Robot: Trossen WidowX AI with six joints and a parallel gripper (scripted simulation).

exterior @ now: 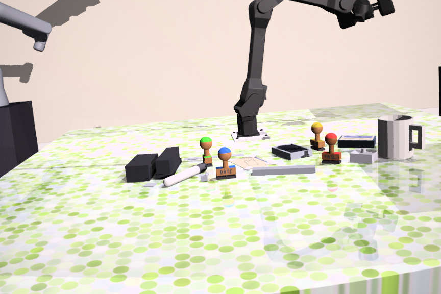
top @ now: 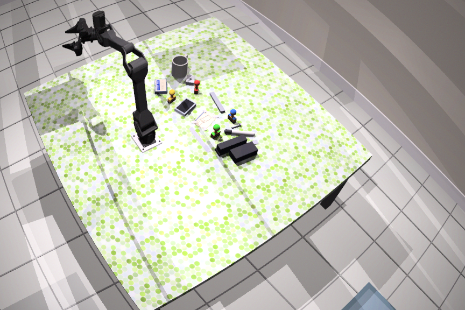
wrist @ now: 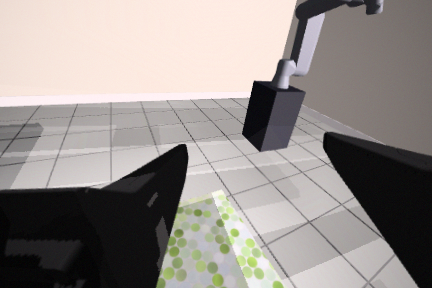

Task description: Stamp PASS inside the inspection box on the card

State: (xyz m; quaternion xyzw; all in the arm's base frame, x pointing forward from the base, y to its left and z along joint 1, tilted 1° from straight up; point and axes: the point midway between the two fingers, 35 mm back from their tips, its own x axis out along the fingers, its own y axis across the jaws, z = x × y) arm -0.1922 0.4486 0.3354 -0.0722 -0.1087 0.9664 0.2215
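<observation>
The green-knobbed pass stamp lies 580 mm to the right of my gripper tip, 500 mm ahead of it and 330 mm below it. From my gripper tip the other things lie so: yellow stamp: 440 mm ahead, 330 mm below, 300 mm to the right; then small box: 430 mm ahead, 330 mm below, 200 mm to the right; then mug: 580 mm ahead, 310 mm below, 140 mm to the right.
</observation>
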